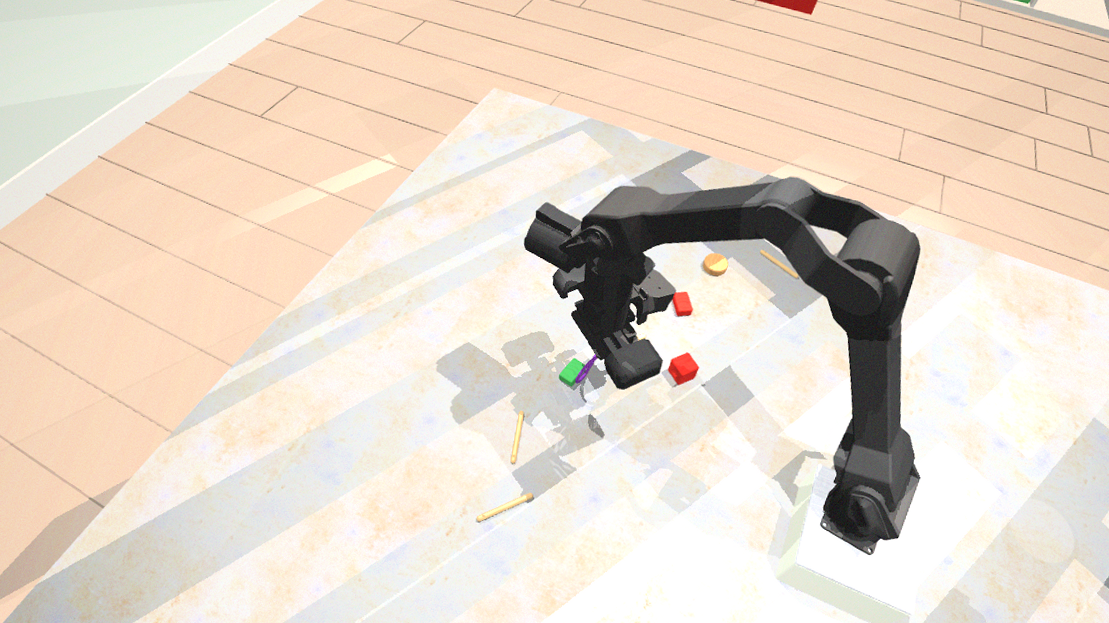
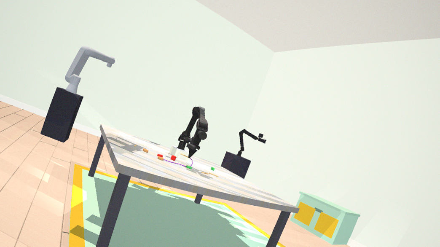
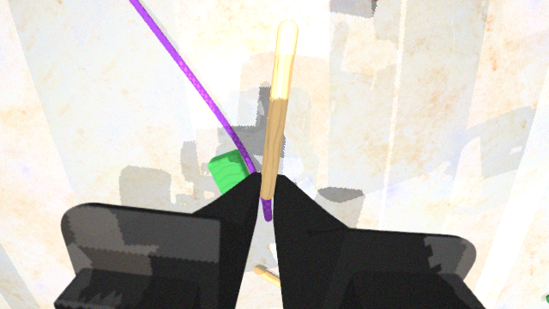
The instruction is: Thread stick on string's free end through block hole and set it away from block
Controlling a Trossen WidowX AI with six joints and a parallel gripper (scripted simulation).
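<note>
Right now the green block is 3 cm ahead of my gripper tip, 1 cm to the left of it and 6 cm below it. Also, from my gripper tip: flat red block 4 cm behind, 19 cm to the right, 6 cm below; then red wooden block 10 cm behind, 8 cm to the right, 5 cm below; then thin wooden stick 1 cm behind, 1 cm to the right.
</note>
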